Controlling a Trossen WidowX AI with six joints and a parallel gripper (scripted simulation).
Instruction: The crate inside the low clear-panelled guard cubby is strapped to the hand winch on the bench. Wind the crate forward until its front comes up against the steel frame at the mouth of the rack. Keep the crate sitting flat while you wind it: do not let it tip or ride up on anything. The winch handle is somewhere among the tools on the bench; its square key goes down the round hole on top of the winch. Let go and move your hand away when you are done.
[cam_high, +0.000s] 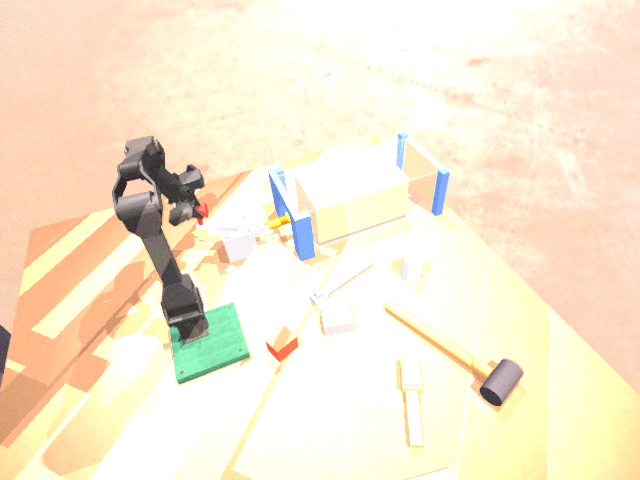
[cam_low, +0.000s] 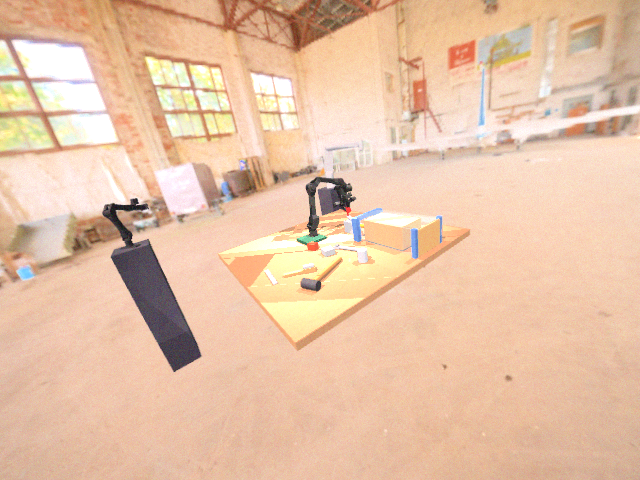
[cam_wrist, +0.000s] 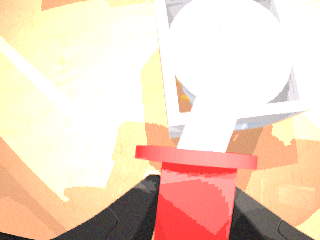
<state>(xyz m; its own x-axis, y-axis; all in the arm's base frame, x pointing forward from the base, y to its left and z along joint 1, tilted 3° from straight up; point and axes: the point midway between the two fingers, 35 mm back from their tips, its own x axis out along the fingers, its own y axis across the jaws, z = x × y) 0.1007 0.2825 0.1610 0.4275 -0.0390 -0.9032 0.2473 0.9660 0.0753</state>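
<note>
The blue steel frame is 23 cm ahead of my gripper tip, 5 cm to the right of it and 3 cm below it. Round my gripper tip: hand winch: 6 cm ahead, 5 cm to the right, 10 cm below; red grip: 1 cm behind; white crank handle: 2 cm ahead, 1 cm to the right, 3 cm below.
</note>
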